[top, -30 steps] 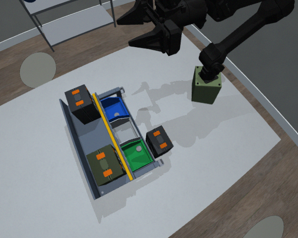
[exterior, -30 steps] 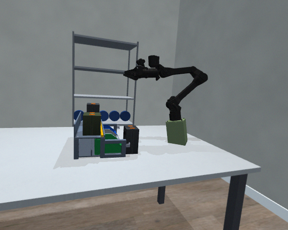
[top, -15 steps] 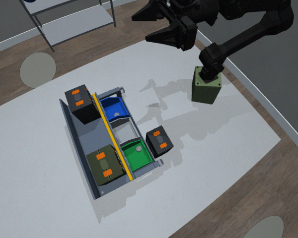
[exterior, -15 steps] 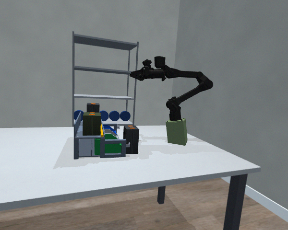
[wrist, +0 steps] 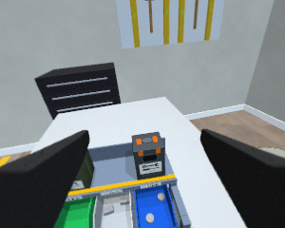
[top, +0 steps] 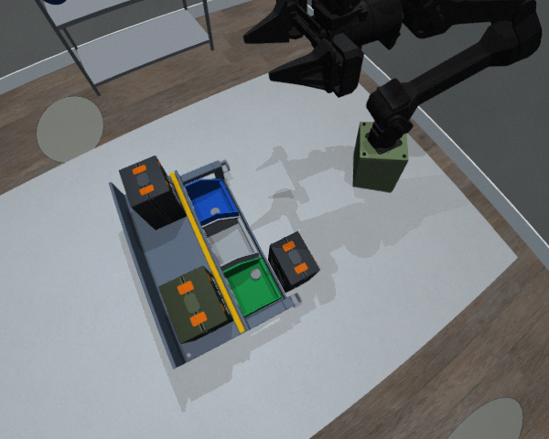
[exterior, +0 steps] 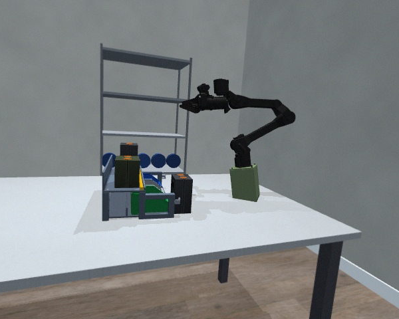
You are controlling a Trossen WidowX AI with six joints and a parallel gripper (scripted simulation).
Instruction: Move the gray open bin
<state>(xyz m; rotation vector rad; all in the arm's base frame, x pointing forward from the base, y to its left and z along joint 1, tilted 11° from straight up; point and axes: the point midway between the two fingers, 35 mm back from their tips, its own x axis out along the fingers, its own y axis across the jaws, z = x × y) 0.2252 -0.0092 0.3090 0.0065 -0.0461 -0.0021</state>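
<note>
Now: the gray open bin 170 mm ahead of my hand, 110 mm to the left of it and 370 mm below it. From my hand the other things lie so: yellow rail (200 mm ahead, 110 mm to the left, 300 mm below); blue bin (170 mm ahead, 10 mm to the right, 370 mm below); green bin (160 mm ahead, 220 mm to the left, 370 mm below).
</note>
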